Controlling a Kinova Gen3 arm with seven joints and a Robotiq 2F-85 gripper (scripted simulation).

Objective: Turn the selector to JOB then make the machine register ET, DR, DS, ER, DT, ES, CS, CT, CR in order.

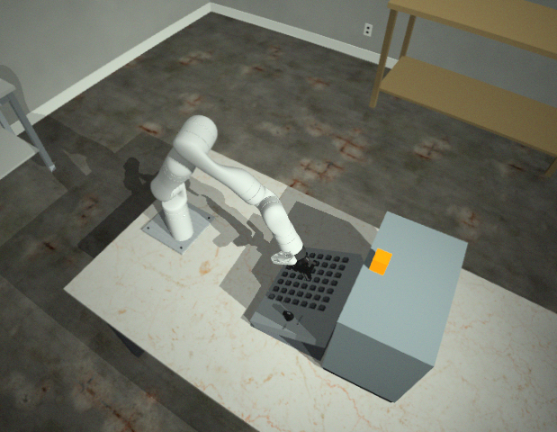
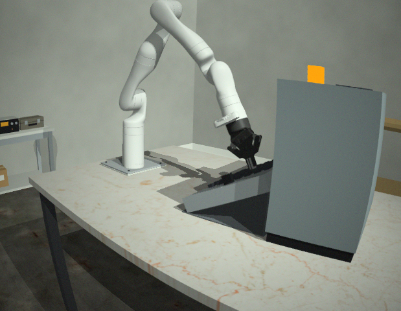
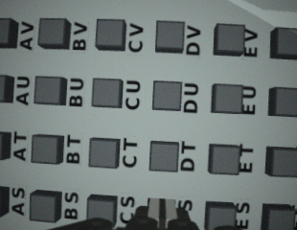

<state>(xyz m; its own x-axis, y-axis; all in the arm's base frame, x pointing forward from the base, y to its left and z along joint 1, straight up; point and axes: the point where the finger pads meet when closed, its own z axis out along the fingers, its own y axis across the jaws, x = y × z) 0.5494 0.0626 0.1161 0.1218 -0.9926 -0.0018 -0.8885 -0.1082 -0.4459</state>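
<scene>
Now: the black selector knob 16 cm to the right of my hand, 3 cm ahead of it and 1 cm below it. Round my hand: sloped grey keypad (6 cm below, 4 cm to the right, 4 cm ahead).
</scene>
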